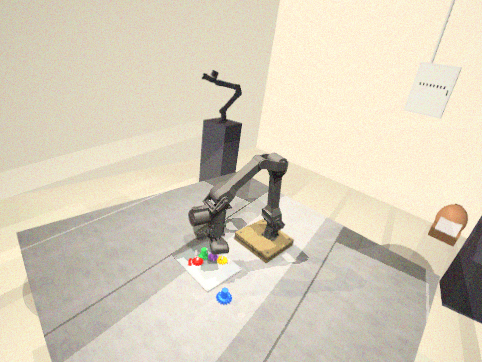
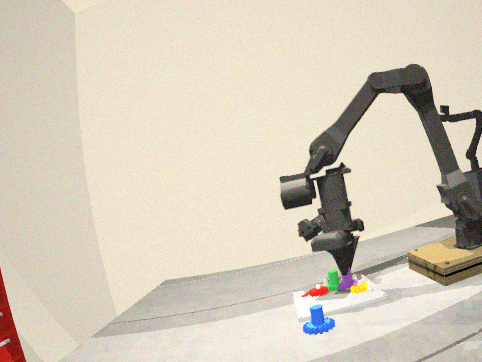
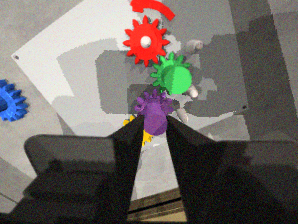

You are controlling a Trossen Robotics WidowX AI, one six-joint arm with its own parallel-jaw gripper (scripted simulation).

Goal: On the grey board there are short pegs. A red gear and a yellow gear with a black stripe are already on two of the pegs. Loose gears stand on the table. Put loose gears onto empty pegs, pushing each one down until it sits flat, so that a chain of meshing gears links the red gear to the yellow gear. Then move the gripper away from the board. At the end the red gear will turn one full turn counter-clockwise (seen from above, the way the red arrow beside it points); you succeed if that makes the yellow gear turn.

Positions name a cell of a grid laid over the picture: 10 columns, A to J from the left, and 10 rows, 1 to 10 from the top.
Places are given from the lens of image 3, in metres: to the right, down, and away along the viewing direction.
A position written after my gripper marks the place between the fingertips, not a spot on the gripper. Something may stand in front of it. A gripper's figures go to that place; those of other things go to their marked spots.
my gripper (image 3: F6): 0.01, 0.01, 0.11
purple gear (image 3: F5): 0.01, 0.00, 0.11
green gear (image 3: F4): 0.02, -0.03, 0.09
red gear (image 3: E2): -0.01, -0.07, 0.10
